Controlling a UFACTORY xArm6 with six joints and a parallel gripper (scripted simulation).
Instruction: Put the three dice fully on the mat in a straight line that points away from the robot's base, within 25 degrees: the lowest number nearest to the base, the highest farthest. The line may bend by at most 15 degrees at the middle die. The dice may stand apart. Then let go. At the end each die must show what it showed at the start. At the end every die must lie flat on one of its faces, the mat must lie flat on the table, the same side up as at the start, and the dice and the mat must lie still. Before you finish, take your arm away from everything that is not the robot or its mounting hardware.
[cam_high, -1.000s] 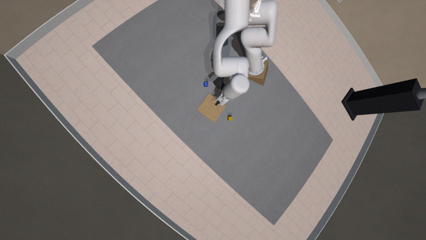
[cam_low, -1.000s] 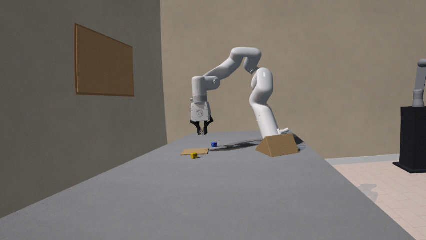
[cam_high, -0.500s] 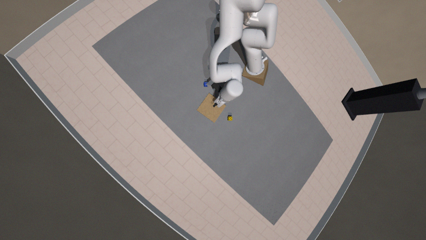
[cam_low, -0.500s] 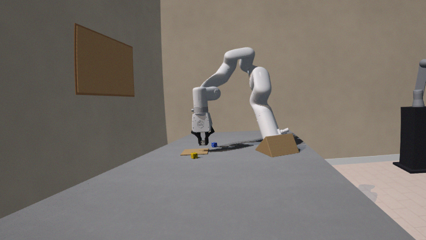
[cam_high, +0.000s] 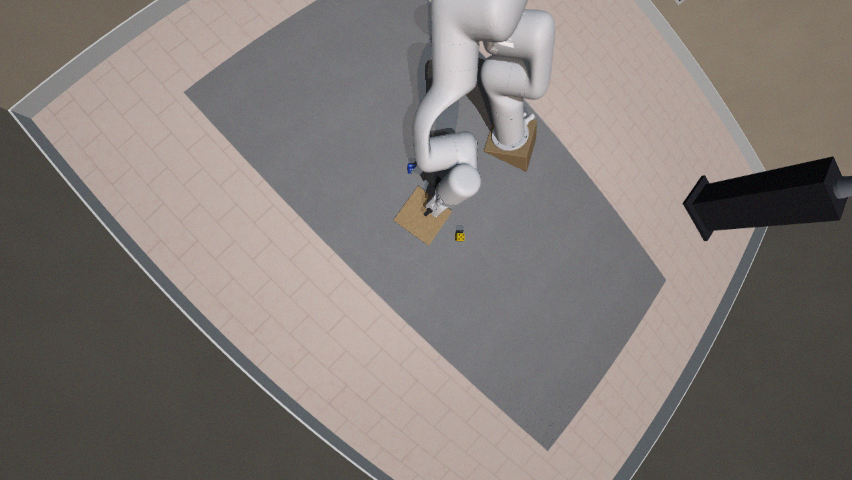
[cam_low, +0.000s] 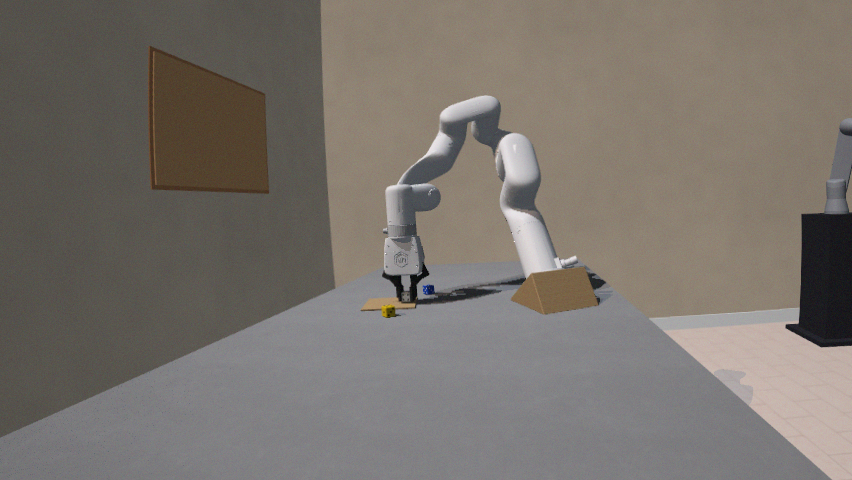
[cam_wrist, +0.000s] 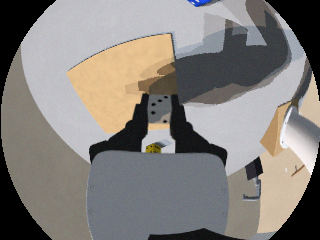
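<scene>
The white die is 1 cm below my hand. Round my hand: yellow die: 13 cm to the left, 2 cm below; blue die: 2 cm behind, 14 cm to the right, 2 cm below; tan mat: 5 cm ahead, 3 cm below.
</scene>
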